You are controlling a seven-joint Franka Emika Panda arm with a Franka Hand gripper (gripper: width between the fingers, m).
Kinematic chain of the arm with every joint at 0, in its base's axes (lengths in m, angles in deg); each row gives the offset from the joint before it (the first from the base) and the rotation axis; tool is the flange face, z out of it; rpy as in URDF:
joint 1: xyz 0 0 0.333 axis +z
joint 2: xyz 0 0 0 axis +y
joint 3: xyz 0 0 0.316 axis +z
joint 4: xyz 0.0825 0 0 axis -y
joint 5: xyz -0.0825 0 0.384 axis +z
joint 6: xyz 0 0 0 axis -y
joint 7: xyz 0.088 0 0 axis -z
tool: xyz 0 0 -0.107 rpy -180 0 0
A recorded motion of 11 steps. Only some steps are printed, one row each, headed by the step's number.
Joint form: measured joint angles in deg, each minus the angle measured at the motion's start. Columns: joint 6, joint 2, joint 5, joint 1, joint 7, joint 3, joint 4.
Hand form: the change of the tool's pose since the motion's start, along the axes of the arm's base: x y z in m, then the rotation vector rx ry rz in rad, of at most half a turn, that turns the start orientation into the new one. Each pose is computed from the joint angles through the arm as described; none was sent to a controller.
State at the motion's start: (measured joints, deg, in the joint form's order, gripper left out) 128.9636 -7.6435 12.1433 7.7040 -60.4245 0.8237 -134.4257
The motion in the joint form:
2: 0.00 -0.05 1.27 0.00 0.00 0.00 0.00
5: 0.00 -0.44 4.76 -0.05 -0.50 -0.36 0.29
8: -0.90 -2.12 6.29 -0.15 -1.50 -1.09 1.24
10: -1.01 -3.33 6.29 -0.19 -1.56 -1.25 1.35
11: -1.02 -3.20 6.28 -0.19 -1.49 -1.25 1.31
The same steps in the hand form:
2: -0.0001 0.0006 0.0005 0.0177 0.0017 -0.0133
5: 0.0014 -0.0011 0.0065 0.0685 -0.0046 -0.0479
8: 0.0029 -0.0067 0.0273 0.0988 -0.0356 -0.0556
10: 0.0015 -0.0086 0.0384 0.1029 -0.0568 -0.0565
11: 0.0016 -0.0086 0.0369 0.1023 -0.0535 -0.0577

